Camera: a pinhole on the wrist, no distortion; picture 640 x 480 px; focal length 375.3 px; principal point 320.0 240.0 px. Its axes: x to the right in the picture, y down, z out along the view. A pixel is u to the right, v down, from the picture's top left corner.
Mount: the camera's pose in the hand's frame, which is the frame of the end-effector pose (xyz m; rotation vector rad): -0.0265 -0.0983 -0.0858 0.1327 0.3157 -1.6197
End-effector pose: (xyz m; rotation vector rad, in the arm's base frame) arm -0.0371 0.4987 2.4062 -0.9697 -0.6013 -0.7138
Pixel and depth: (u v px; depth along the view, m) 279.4 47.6 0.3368
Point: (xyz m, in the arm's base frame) -0.2895 0.7206 2.4851
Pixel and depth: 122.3 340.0 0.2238
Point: -0.0567 0.5973 2.5480
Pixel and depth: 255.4 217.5 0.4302
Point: -0.1993 0.7517 2.6355
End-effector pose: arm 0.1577 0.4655 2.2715 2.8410 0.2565 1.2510
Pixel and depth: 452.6 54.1 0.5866
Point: 0.2486 0.8841 1.7281
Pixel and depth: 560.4 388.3 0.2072
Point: 0.2094 0.7625 2.2496
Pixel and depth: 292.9 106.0 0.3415
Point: 0.2540 0.6220 1.9993
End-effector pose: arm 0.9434 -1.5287 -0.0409 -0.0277 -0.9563 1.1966
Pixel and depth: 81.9 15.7 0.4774
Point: 0.5694 -1.9060 0.0860
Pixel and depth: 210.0 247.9 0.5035
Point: 0.7455 -1.7270 0.3081
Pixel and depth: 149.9 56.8 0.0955
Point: 0.9894 -1.6197 -0.0230
